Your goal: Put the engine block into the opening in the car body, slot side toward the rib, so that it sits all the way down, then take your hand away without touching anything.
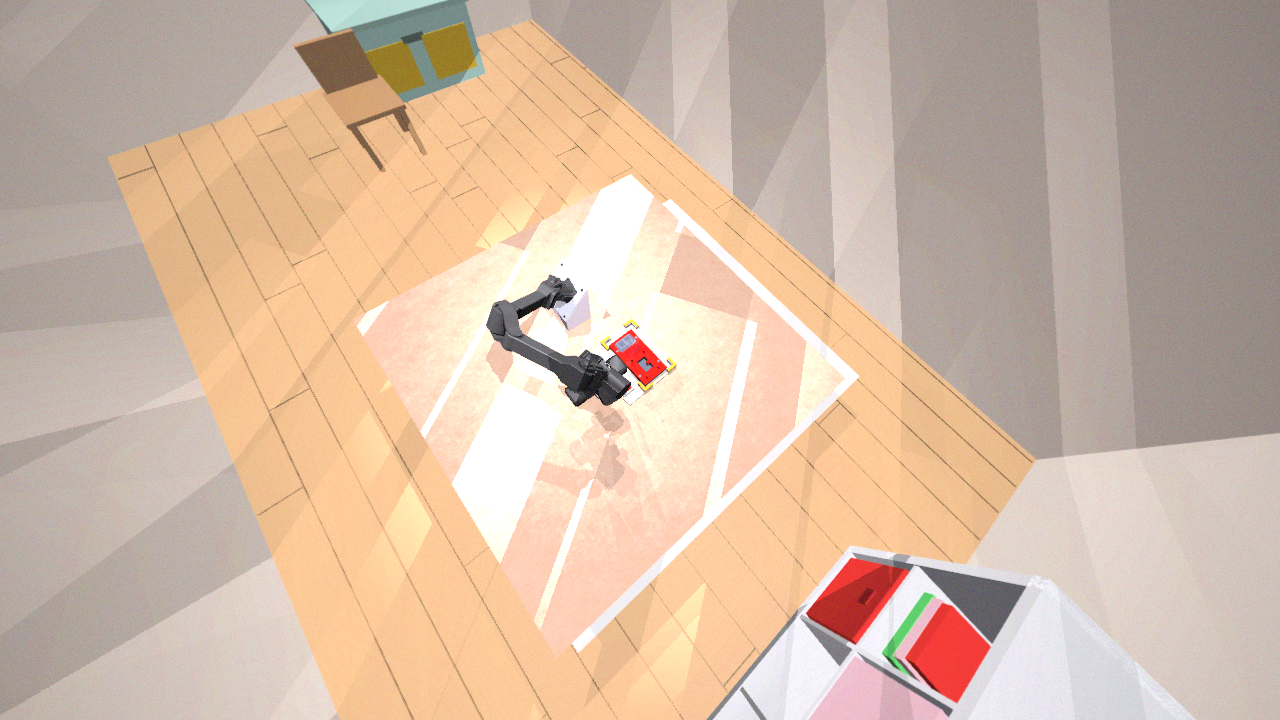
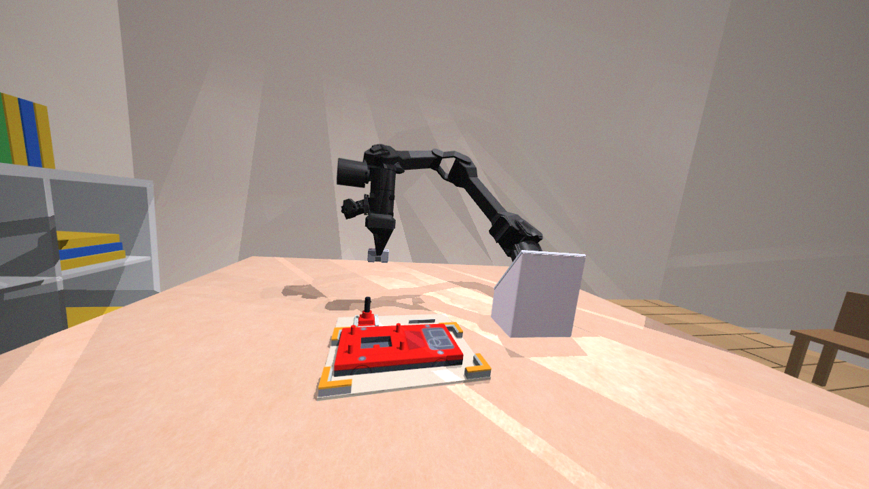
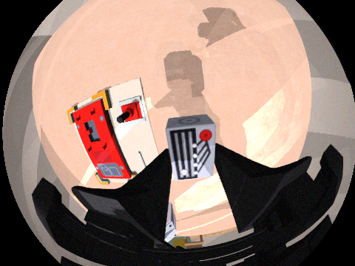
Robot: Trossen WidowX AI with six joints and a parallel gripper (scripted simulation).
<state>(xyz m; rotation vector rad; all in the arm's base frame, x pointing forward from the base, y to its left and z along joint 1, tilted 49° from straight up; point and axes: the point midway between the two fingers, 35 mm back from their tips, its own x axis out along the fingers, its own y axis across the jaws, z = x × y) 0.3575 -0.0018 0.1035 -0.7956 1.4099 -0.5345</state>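
My gripper tip is 10 cm to the right of the black post and 10 cm above it. Round my gripper tip: grey engine block 1 cm below.
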